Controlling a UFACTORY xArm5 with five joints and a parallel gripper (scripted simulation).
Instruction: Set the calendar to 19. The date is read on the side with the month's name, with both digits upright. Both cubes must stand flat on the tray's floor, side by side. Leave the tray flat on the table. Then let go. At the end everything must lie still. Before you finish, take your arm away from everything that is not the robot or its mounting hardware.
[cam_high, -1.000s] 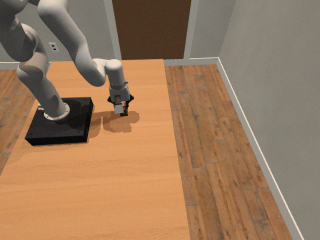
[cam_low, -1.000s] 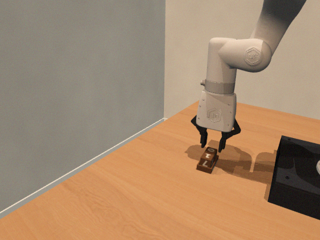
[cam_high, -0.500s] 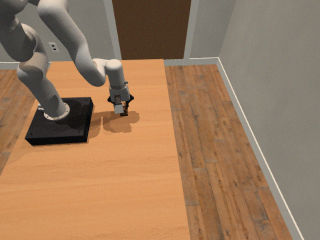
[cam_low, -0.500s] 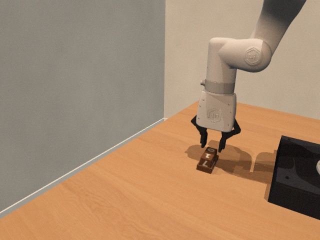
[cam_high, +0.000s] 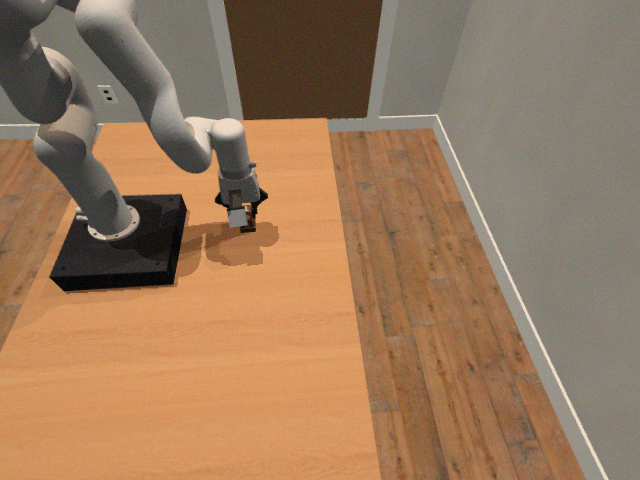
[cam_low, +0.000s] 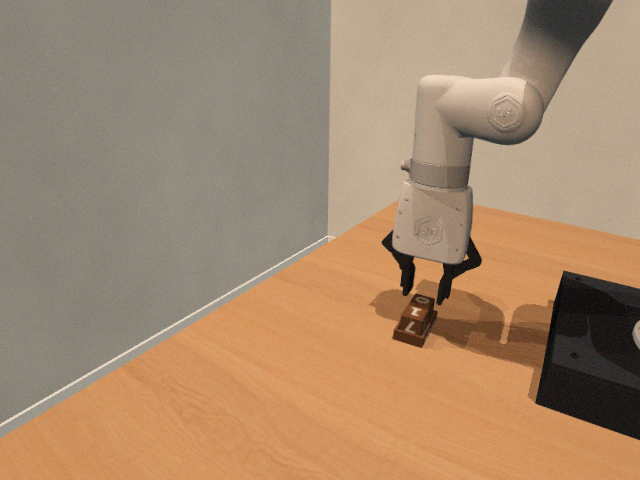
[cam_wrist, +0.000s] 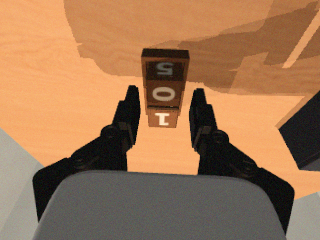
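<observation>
The brown date cube lies 4 cm below my hand. Round my hand: tray: 2 cm to the left, 6 cm below.
</observation>
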